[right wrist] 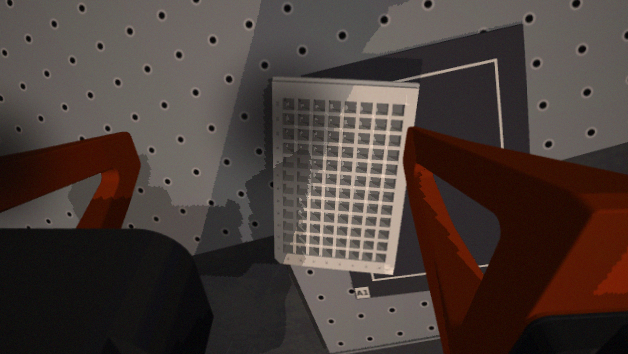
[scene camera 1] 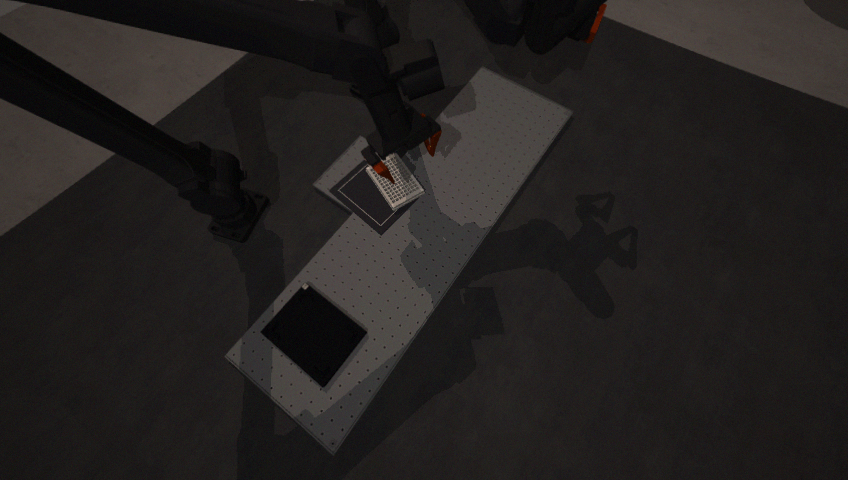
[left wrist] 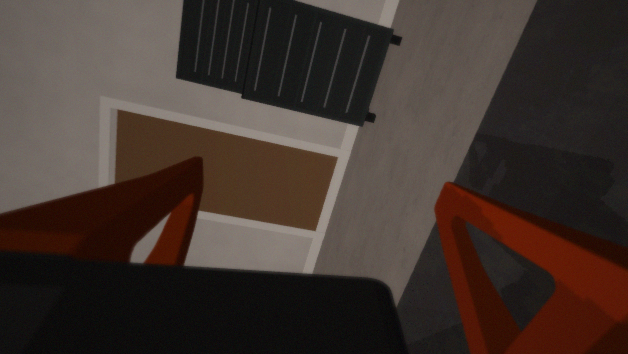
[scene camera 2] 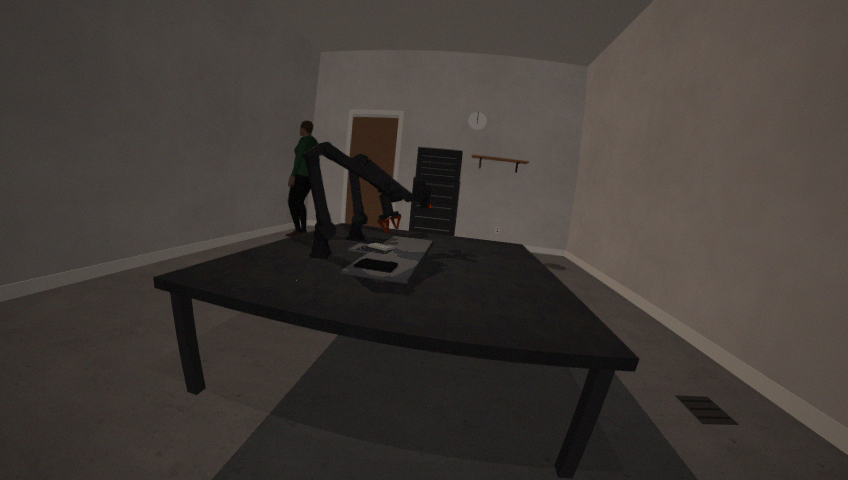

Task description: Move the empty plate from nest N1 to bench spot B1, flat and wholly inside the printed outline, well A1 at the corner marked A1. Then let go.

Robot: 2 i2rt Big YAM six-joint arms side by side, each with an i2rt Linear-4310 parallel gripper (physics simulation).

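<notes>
The white empty plate lies skewed over one long side of the printed outline. Part of it reaches past the outline and off the dark pad. The A1 label shows beside the plate's lower end in the right wrist view; I cannot read which plate corner is well A1. My right gripper is open above the plate, one fingertip over its right edge in the wrist view. The black nest N1 holds no plate. My left gripper is open, away from the bench.
The perforated grey board carries the pad and the nest and lies on the dark table. The right arm crosses above the board's upper part in scene camera 1. A person in green stands behind the arms in scene camera 2.
</notes>
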